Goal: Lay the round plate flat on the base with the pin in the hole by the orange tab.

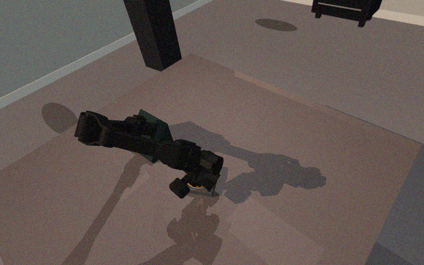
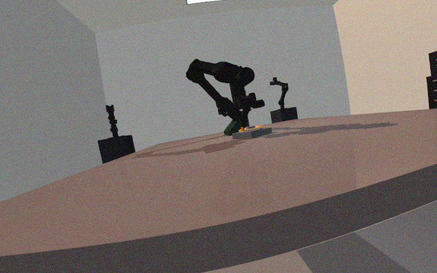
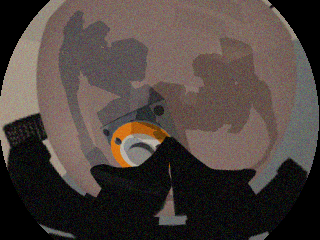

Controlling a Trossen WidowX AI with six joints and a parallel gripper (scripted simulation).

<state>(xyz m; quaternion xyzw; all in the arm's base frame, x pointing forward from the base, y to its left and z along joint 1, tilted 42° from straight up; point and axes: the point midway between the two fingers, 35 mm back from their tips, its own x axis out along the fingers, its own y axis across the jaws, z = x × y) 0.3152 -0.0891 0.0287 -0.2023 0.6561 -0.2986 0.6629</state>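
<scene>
Right now the base is 30 mm behind my gripper tip, 40 mm to the left of it and 20 mm below it.
</scene>
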